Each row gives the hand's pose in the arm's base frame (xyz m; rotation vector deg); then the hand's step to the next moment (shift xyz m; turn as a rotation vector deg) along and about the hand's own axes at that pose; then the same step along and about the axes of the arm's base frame.
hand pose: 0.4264 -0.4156 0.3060 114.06 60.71 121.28
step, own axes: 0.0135 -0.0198 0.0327 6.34 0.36 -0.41
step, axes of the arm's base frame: 0.0190 0.0358 -0.0003 -1.30 2.55 5.68
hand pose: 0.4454 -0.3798 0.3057 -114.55 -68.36 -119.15
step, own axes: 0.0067 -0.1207 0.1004 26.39 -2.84 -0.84
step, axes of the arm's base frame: 0.0230 0.1410 -0.0654 -6.88 14.14 21.40
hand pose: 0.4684 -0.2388 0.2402 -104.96 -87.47 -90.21
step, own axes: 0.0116 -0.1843 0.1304 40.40 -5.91 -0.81
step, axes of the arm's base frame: -0.0832 0.1785 -0.1110 -11.56 22.63 31.97
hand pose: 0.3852 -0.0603 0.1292 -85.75 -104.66 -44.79
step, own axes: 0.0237 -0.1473 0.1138 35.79 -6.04 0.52
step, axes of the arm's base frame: -0.1606 0.0774 -0.0586 -11.16 20.88 27.52
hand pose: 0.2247 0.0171 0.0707 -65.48 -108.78 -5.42
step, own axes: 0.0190 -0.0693 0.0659 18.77 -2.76 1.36
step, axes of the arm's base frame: -0.0974 0.0041 -0.0015 -6.26 11.69 13.64
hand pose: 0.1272 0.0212 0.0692 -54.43 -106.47 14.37
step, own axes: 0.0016 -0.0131 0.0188 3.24 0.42 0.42
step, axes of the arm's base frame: -0.0227 -0.0033 -0.0008 -0.79 2.66 1.77
